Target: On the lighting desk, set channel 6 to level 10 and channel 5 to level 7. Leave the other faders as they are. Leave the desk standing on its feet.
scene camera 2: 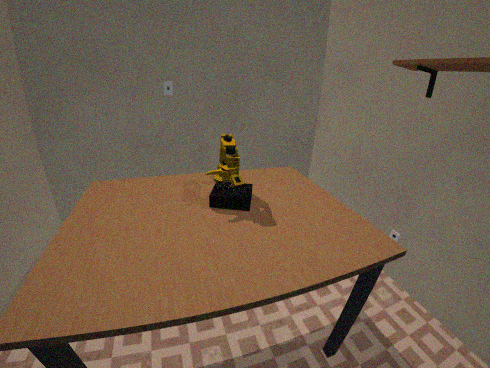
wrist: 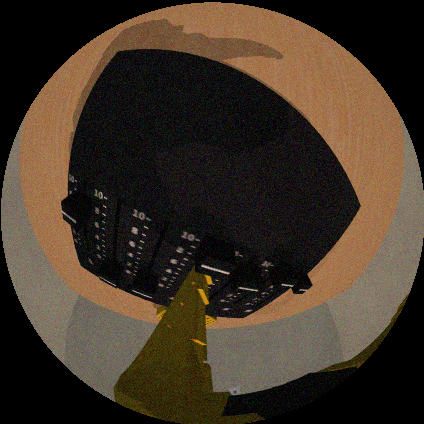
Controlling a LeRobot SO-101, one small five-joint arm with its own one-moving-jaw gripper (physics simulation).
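Places are measured from the arm's base along level axes (x ahead, y left, z up), in millimetres.
Where they show: hand at its tool point: [scene camera 2: 231, 188] [wrist: 209, 267]; arm's base at its link origin: [scene camera 2: 225, 181].
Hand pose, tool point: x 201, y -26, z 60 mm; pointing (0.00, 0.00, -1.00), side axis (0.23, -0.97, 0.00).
Things, the pixels of their top centre, and the offset from my tool point. Level surfaces: height alone.
- black lighting desk at its top centre: [wrist: 201, 278] [scene camera 2: 232, 186] dx +3, dy +4, dz +8 mm
- fader cap at its top centre: [wrist: 215, 268] dx +9, dy -1, dz +8 mm
- channel 5 cap at its top centre: [wrist: 248, 288] dx -6, dy -18, dz +8 mm
- channel 6 cap at its top centre: [wrist: 287, 284] dx -8, dy -41, dz +8 mm
- master cap at its top centre: [wrist: 303, 289] dx -20, dy -62, dz +8 mm
- channel 1 cap at its top centre: [wrist: 68, 215] dx +28, dy +63, dz +8 mm
- channel 2 cap at its top centre: [wrist: 106, 280] dx -14, dy +57, dz +8 mm
- channel 3 cap at its top centre: [wrist: 141, 293] dx -19, dy +35, dz +8 mm
- wooden table at its surface level: dz -60 mm
The black lighting desk [scene camera 2: 230, 198] [wrist: 215, 115] stands upright on the table. My gripper [scene camera 2: 218, 178] [wrist: 201, 271] is fully open and empty; its notched fixed jaw is in the wrist view. The jaw's tip is at the lower edge of a fader cap [wrist: 215, 261], which looks like channel 4's; whether it touches is unclear. The channel 5 cap [wrist: 247, 281] is just right of it, partway along its slot. Further right, the channel 6 cap [wrist: 287, 281] overlaps the master cap [wrist: 301, 286]. Their exact levels cannot be read; the jaw and caps hide parts of the scales.
In the wrist view, the channel 1 cap [wrist: 75, 209] sits high at the left, and the channel 2 cap [wrist: 110, 276] and channel 3 cap [wrist: 145, 287] sit near the bottom. The wooden table [scene camera 2: 165, 260] carries the desk. A wall shelf [scene camera 2: 450, 64] is at the right.
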